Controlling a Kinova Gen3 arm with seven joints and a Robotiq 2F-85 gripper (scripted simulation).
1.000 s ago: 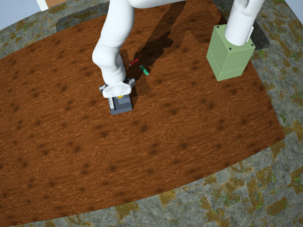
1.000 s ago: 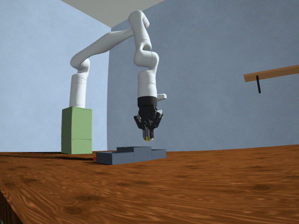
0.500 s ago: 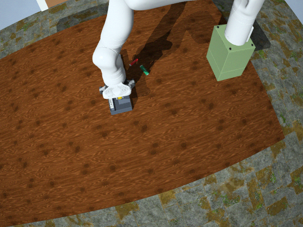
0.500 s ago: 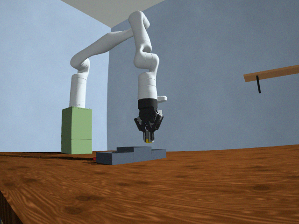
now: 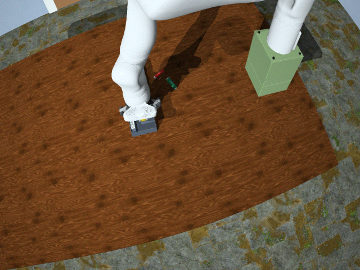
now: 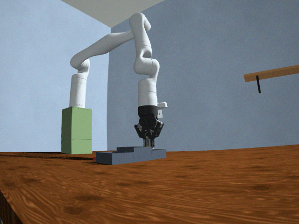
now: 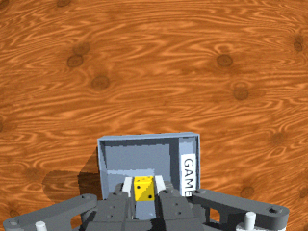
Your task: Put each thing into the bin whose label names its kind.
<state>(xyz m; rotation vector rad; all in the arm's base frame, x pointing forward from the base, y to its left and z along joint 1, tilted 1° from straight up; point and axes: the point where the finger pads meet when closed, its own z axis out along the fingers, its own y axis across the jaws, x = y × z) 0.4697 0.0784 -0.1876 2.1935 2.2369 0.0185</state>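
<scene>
My gripper is now 8 cm to the left of the white domino and 4 cm above it. Round my hand: dark nut: 2 cm behind, 15 cm to the right, 4 cm below; then metal nut: 17 cm to the right, 4 cm below; then yellow die: 1 cm below.
</scene>
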